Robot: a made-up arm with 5 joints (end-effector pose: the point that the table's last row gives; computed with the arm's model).
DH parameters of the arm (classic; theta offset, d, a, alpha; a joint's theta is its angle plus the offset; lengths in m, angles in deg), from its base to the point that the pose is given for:
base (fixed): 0 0.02 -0.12 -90
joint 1: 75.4 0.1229 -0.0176 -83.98
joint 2: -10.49 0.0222 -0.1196 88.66
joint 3: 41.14 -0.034 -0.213 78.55
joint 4: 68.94 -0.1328 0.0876 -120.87
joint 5: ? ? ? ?
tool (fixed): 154.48 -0.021 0 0
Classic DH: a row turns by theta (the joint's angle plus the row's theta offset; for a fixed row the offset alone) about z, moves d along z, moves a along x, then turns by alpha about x.
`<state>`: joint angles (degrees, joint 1 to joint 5).
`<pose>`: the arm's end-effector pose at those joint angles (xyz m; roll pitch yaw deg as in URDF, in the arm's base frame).
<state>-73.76 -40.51 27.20 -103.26 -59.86</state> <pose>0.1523 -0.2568 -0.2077 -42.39 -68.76 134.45</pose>
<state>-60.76 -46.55 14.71 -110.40 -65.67</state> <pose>0.1936 -0.1948 -0.2231 -77.70 -73.11 172.39</pose>
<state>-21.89 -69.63 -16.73 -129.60 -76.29</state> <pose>0.2029 -0.0753 -0.3651 -167.12 -57.83 -108.73</pose>
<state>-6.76 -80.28 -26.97 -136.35 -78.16</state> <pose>0.1386 -0.0403 -0.4605 171.55 -49.79 -99.12</pose>
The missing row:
joint 5: 73.68 -0.1172 0.4623 -106.66
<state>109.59 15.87 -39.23 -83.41 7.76</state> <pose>0.2360 -0.2974 0.4280 126.01 73.96 126.18</pose>
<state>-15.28 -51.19 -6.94 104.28 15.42</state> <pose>-0.6790 -0.3241 0.2838 -117.58 -21.58 22.99</pose>
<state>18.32 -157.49 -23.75 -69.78 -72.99</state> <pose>-0.2490 0.3186 0.2002 -124.21 54.44 -3.96</pose>
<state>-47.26 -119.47 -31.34 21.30 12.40</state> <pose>-0.3347 0.1125 -0.4642 -78.76 -70.88 -46.79</pose>
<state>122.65 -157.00 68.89 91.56 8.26</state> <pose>-0.6546 -0.2694 -0.1888 -3.81 0.57 8.91</pose>
